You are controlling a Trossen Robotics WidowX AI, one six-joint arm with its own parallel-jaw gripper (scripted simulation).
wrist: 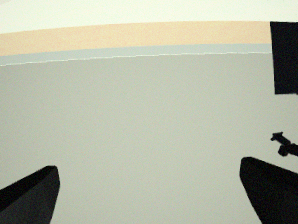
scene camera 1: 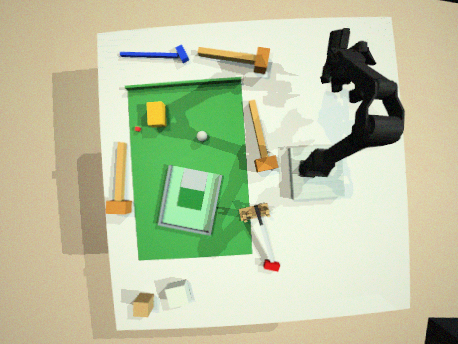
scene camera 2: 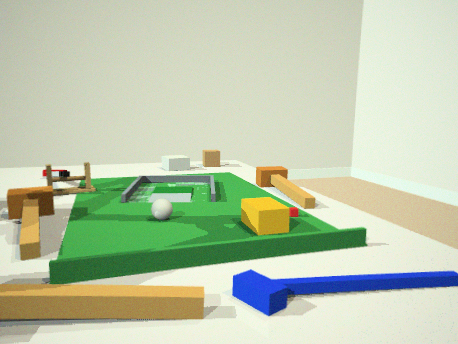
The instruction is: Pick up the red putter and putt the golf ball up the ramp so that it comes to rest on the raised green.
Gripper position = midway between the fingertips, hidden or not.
The gripper (wrist: pixel 151 172) is open, holding nothing. Further things: a yellow block (scene camera 2: pixel 265 215).
The wrist view misses the yellow block: it is out of frame.
